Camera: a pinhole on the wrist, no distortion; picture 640 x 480 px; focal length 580.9 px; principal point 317.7 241.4 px. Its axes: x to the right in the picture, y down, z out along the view. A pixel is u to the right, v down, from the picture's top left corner.
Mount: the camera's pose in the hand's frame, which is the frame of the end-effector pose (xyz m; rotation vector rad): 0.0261 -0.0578 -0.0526 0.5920 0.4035 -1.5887
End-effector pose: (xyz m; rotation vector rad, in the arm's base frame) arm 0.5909 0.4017 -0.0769 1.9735 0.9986 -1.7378
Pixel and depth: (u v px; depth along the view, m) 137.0 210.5 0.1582
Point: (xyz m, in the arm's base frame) 0.4413 0.4107 -0.0742
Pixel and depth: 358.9 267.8 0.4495
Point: 0.1410 0.4507 -0.0519
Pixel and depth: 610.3 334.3 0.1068
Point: 0.4762 0.5233 -0.0700
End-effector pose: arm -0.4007 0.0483 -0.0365 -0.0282 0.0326 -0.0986
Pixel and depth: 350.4 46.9 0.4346
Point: -0.5988 -0.2400 0.2469
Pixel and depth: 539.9 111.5 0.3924
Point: -0.5524 -0.3310 0.1447
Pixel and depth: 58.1 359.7 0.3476
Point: -0.3489 -0.0903 0.2899
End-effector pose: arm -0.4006 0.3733 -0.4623 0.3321 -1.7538 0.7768
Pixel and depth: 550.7 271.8 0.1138
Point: -0.3208 0.2479 -0.3964
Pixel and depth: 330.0 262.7 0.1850
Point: -0.3748 0.1877 -0.4128
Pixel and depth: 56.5 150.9 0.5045
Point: -0.6281 -0.0750 -0.5844
